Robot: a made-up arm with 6 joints.
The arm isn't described. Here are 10 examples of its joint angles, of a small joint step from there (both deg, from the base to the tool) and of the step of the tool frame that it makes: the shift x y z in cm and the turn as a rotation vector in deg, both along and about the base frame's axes.
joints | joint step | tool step
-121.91 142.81 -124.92 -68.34 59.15 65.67 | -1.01 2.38 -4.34 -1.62 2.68 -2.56 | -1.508 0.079 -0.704 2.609 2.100 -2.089
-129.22 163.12 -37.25 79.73 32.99 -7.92 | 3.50 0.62 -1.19 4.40 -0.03 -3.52 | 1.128 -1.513 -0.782 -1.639 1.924 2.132
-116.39 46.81 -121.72 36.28 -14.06 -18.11 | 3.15 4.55 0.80 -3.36 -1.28 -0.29 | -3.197 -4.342 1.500 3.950 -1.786 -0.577
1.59 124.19 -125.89 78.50 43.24 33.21 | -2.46 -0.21 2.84 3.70 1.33 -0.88 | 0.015 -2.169 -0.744 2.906 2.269 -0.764
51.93 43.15 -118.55 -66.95 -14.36 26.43 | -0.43 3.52 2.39 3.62 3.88 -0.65 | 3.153 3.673 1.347 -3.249 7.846 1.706
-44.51 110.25 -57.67 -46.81 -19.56 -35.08 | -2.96 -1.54 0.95 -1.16 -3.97 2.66 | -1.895 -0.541 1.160 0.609 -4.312 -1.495
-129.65 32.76 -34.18 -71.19 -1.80 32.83 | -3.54 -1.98 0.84 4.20 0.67 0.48 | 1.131 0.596 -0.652 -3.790 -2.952 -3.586
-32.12 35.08 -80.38 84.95 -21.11 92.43 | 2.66 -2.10 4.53 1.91 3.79 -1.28 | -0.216 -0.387 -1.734 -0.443 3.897 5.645
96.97 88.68 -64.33 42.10 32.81 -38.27 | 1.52 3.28 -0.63 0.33 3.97 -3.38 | -1.445 1.633 -1.786 -4.137 -1.412 6.217
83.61 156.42 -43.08 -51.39 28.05 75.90 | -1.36 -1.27 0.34 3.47 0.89 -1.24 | 0.632 -0.299 0.873 -0.221 -0.992 -3.534
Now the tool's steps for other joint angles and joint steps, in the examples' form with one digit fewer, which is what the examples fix.
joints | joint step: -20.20 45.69 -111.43 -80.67 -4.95 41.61 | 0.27 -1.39 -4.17 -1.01 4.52 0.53
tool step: -3.12 0.52 0.18 2.23 -5.97 -1.46
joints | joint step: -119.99 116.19 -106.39 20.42 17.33 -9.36 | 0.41 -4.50 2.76 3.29 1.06 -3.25
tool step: 1.83 2.15 2.70 -1.13 0.31 1.72
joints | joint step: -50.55 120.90 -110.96 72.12 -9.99 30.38 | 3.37 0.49 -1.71 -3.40 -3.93 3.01
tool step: 2.32 1.62 0.45 -2.82 -1.52 -0.08
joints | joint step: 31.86 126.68 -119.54 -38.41 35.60 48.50 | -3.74 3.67 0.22 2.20 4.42 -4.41
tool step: 2.82 -2.77 -4.23 -5.67 7.17 -4.17
